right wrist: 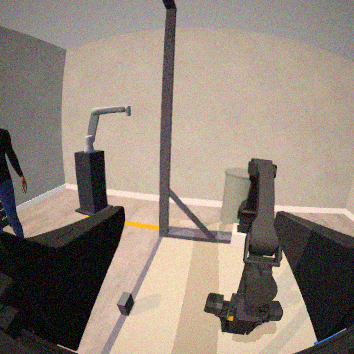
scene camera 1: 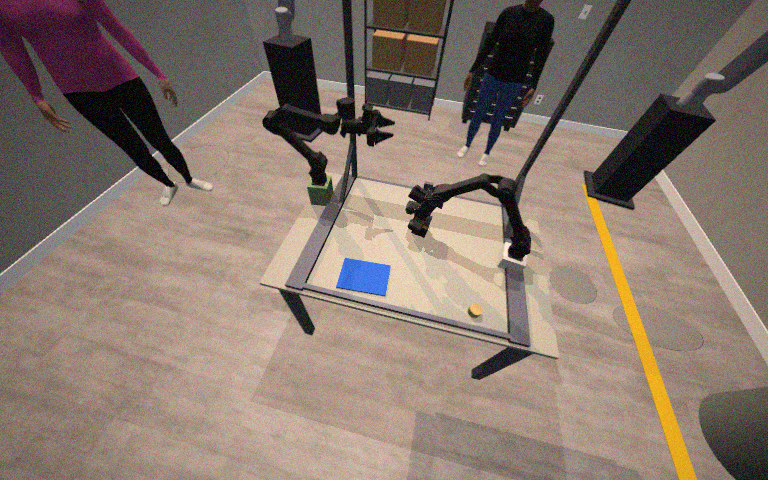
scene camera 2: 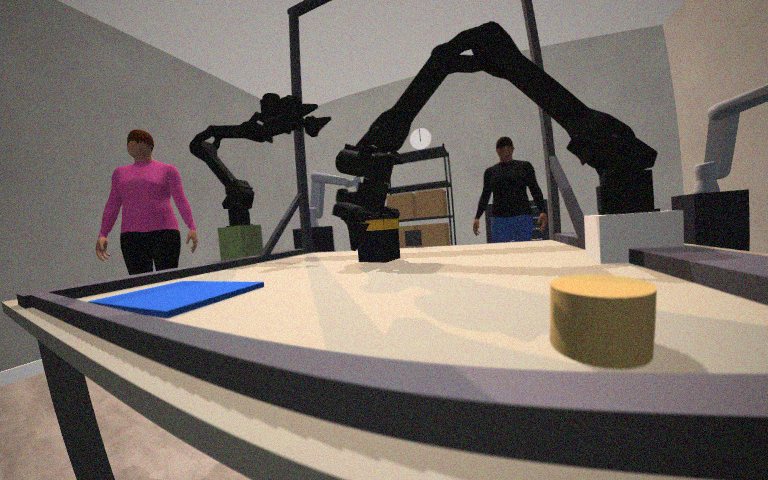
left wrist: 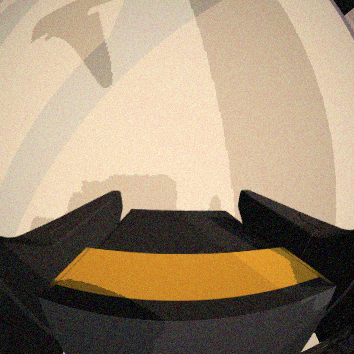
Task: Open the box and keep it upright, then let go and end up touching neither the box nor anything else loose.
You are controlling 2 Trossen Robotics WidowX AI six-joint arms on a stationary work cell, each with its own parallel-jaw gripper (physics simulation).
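Observation:
Scene camera 2 shows a yellow cylinder (scene camera 2: 605, 321), a flat blue square (scene camera 2: 165, 301), my left gripper (scene camera 2: 361, 248) and my right gripper (scene camera 2: 324, 112). Scene camera 1 shows the flat blue square (scene camera 1: 356, 275) and my right gripper (scene camera 1: 394, 128). In the right wrist view are my right gripper (right wrist: 203, 217) and my left gripper (right wrist: 234, 332); the right wrist view does not show the yellow cylinder, hidden by my right gripper. The left wrist view shows my left gripper (left wrist: 181, 198); the flat blue square is out of frame in the left wrist view.

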